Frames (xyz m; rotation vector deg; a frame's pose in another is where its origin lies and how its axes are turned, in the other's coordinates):
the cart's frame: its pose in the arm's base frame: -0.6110 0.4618 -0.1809 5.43 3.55 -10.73
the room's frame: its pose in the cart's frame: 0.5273 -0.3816 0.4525 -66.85 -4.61 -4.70
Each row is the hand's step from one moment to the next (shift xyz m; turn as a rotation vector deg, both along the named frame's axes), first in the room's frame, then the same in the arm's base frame.
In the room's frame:
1: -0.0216 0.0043 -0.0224 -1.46 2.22 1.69
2: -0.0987 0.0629 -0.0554 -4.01 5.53 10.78
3: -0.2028 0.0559 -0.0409 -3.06 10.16 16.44
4: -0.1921 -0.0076 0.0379 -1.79 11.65 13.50
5: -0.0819 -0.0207 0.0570 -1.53 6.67 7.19
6: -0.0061 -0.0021 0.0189 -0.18 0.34 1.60
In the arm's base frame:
1: -0.0244 -0.0128 -0.0151 -0.84 2.78 -1.21
2: -0.0978 0.0018 -0.0848 -1.32 12.69 0.07
3: -0.1978 0.0335 -0.0753 1.19 19.49 -1.31
4: -0.1819 0.0705 0.0182 2.11 17.35 -3.97
5: -0.0727 0.0575 0.0424 0.62 9.57 -2.54
6: -0.0029 0.0167 0.0106 0.15 1.58 0.45

